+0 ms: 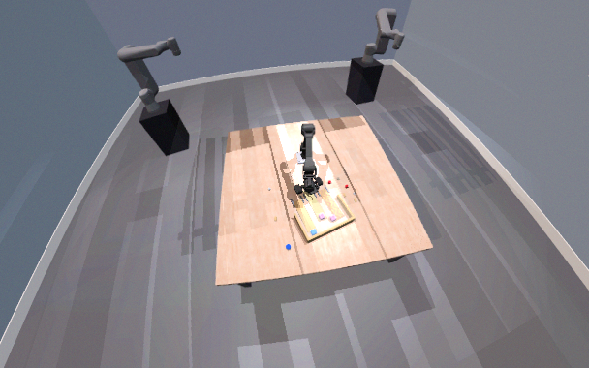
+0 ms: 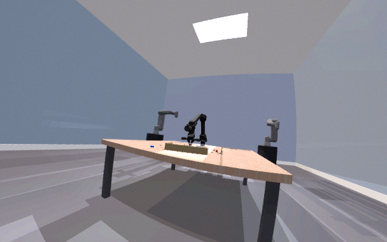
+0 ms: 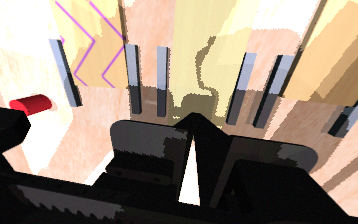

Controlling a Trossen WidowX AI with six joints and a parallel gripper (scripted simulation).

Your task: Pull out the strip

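My gripper tip is 10 cm short of the yellow-olive strip and 1 cm to the right of it. Round my gripper tip: blue dot (31 cm ahead, 25 cm to the right).
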